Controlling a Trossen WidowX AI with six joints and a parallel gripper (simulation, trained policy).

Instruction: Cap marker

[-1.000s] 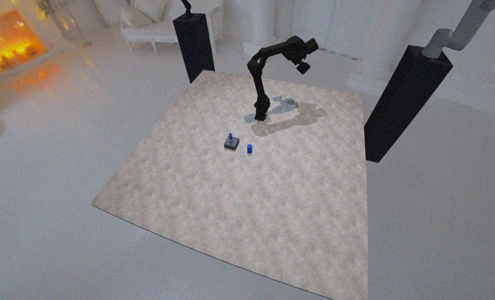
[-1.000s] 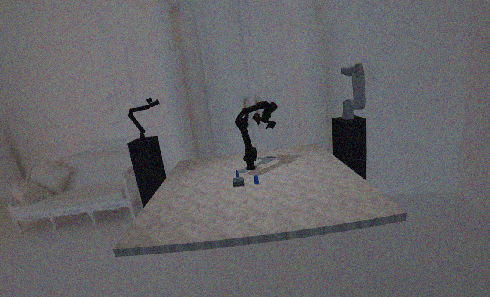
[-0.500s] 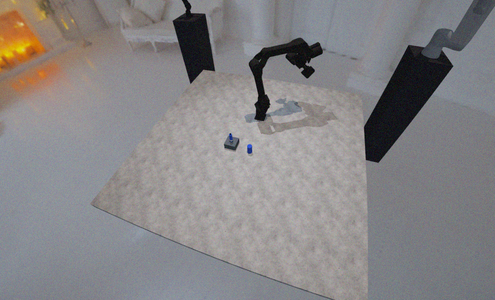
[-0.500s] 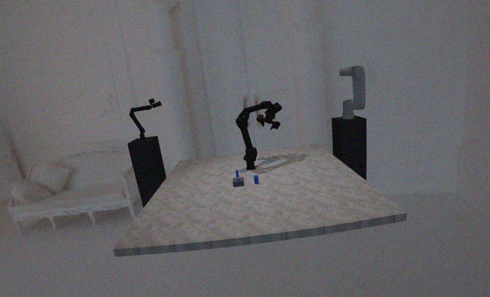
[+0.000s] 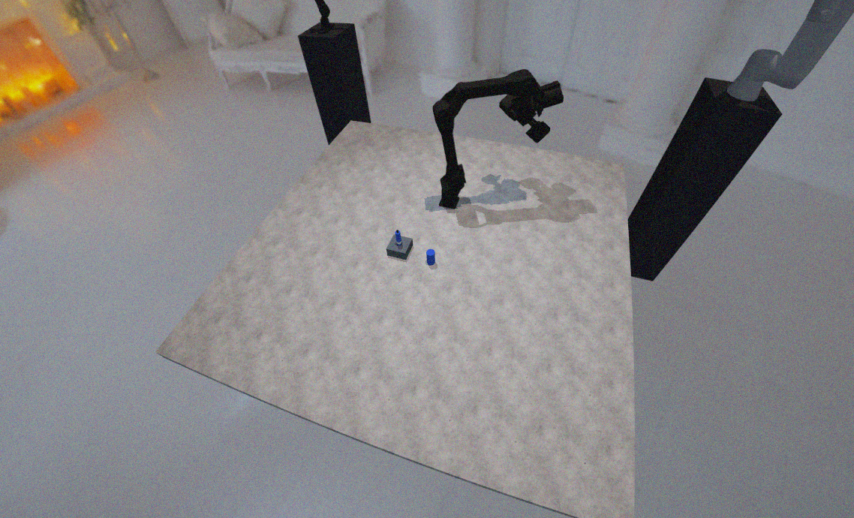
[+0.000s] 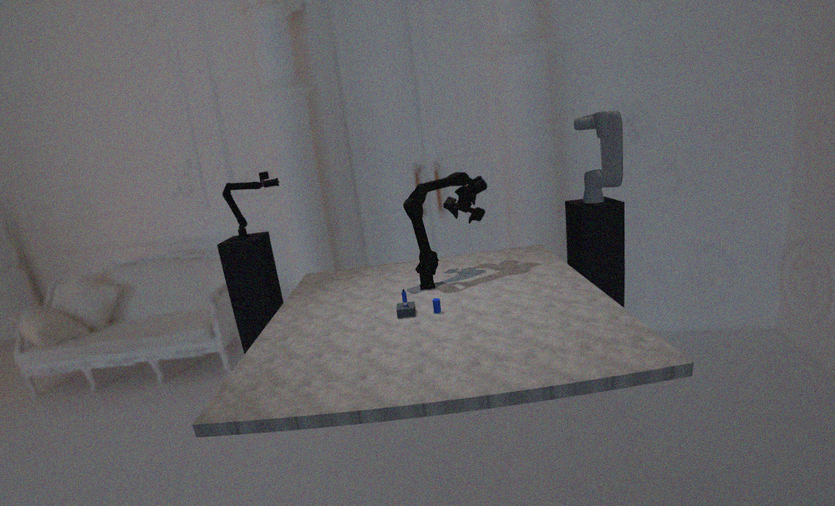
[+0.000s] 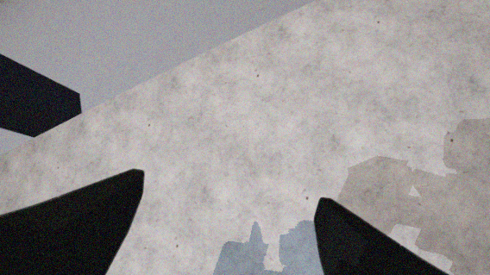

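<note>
The blue cap is 51 cm ahead of my gripper tip, 18 cm to the right of it and 20 cm below it. From my gripper tip the other things lie so: grey holder block: 49 cm ahead, 30 cm to the right, 21 cm below; blue marker: 49 cm ahead, 30 cm to the right, 16 cm below.
</note>
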